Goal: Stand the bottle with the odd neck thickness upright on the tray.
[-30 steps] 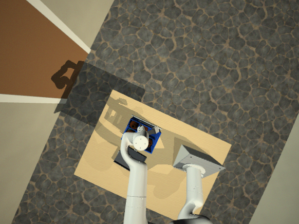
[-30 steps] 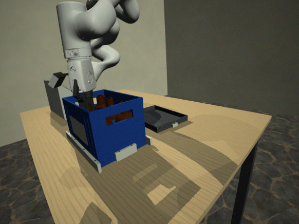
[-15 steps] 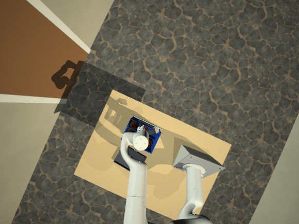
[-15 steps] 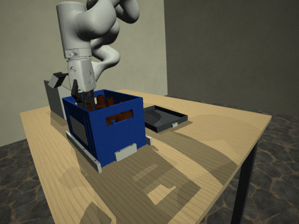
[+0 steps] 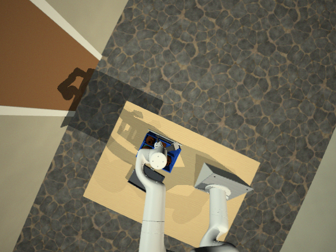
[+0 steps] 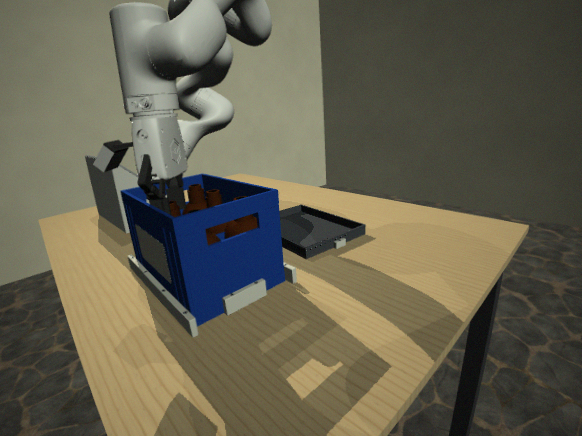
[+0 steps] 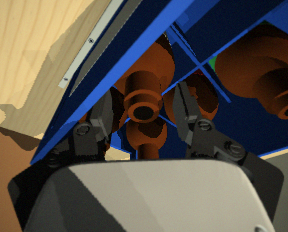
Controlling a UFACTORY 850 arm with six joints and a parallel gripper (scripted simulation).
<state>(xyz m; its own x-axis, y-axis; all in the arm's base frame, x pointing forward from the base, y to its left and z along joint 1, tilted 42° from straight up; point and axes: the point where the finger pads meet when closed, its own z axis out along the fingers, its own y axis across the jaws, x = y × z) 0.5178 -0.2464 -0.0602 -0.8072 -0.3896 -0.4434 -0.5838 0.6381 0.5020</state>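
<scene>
My hand is 10 mm short of the blue crate, 50 mm to the right of it and 70 mm above it. Round my hand: brown bottle (70 mm behind, 110 mm to the left, 70 mm below); dark tray (40 mm ahead, 330 mm to the left, 150 mm below).
</scene>
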